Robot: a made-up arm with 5 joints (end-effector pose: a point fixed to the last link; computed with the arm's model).
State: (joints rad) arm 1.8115 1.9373 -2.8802 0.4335 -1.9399
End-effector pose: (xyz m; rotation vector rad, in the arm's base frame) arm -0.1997 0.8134 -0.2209 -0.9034 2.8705 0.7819
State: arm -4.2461 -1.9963 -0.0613 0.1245 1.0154
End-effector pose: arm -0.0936 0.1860 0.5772 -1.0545 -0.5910 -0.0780
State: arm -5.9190 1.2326 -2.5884 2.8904 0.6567
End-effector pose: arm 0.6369 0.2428 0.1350 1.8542 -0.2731 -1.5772
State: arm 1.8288 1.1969 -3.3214 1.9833 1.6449
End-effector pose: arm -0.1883 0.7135 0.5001 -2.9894 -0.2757 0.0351
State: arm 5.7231 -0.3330 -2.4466 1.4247 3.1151
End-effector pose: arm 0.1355 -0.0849 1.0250 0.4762 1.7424 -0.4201
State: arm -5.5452 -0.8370 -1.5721 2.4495 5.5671
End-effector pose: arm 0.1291 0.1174 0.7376 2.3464 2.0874 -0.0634
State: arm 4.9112 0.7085 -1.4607 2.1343 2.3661
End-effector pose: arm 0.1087 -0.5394 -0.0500 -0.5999 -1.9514 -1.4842
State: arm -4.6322 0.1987 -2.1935 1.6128 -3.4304
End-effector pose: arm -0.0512 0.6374 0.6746 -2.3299 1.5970 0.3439
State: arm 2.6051 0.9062 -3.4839 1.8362 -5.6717
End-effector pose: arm -0.4742 0.2820 0.7739 -1.3034 -2.0157 0.0350
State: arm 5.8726 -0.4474 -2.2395 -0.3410 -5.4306
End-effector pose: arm -0.0196 0.0086 1.0684 -0.1269 0.0928 -2.6957
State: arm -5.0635 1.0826 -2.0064 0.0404 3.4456
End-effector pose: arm 0.3001 0.8192 0.0417 -1.0558 2.1426 0.7796
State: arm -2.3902 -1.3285 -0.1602 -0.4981 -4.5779
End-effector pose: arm -0.2479 -0.2316 0.4888 -0.6714 -1.2993 2.1147
